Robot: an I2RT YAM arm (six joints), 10 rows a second.
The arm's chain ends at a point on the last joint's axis. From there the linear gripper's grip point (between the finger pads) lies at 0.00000 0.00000 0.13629 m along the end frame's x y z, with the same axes.
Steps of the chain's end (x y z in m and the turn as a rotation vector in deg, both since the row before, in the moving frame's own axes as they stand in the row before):
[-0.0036 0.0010 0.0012 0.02 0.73 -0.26]
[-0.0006 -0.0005 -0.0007 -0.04 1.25 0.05]
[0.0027 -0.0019 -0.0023 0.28 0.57 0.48]
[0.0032 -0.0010 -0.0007 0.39 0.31 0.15]
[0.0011 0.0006 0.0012 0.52 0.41 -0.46]
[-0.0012 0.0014 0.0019 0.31 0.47 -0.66]
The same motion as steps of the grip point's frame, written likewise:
[-0.0019 0.0009 0.0012 0.02 0.73 -0.26]
[0.0024 -0.0004 -0.0007 -0.04 1.25 0.05]
[0.0041 -0.0026 -0.0023 0.28 0.57 0.48]
[0.0039 -0.0019 -0.0007 0.39 0.31 0.15]
[0.0021 -0.0006 0.0012 0.52 0.41 -0.46]
[-0.0001 0.0007 0.0019 0.31 0.47 -0.66]

